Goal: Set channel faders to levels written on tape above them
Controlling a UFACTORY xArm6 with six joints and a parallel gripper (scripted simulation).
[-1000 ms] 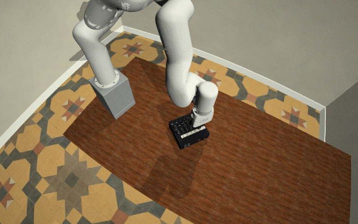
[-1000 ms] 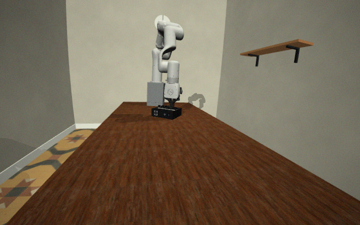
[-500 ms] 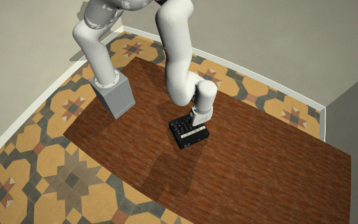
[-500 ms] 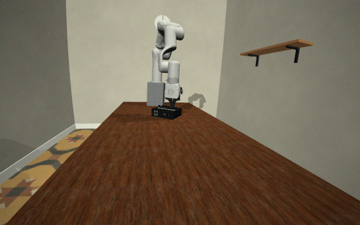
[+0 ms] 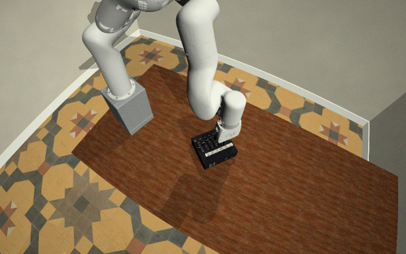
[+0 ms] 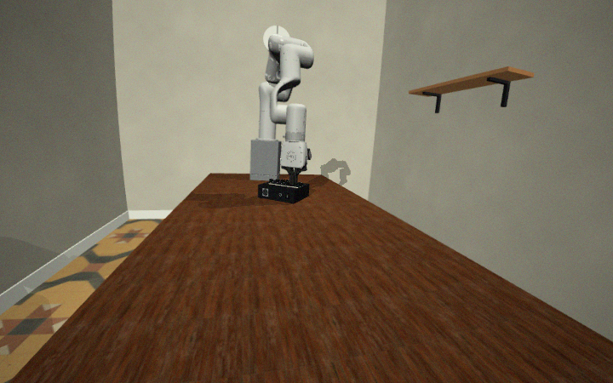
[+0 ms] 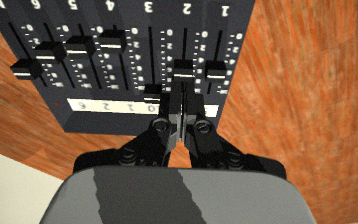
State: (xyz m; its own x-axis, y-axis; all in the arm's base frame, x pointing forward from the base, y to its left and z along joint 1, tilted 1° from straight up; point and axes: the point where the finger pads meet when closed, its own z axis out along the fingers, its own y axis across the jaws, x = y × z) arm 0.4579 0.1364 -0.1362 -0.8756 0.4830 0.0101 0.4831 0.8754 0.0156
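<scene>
The channel 2 fader cap is 2 cm behind my hand, 1 cm to the left of it and 1 cm below it. From my hand the other things lie so: channel 4 cap 6 cm behind, 2 cm to the right, 1 cm below; channel 3 fader cap 1 cm behind, 2 cm to the right, 1 cm below; channel 1 fader cap 1 cm behind, 3 cm to the left, 1 cm below.
</scene>
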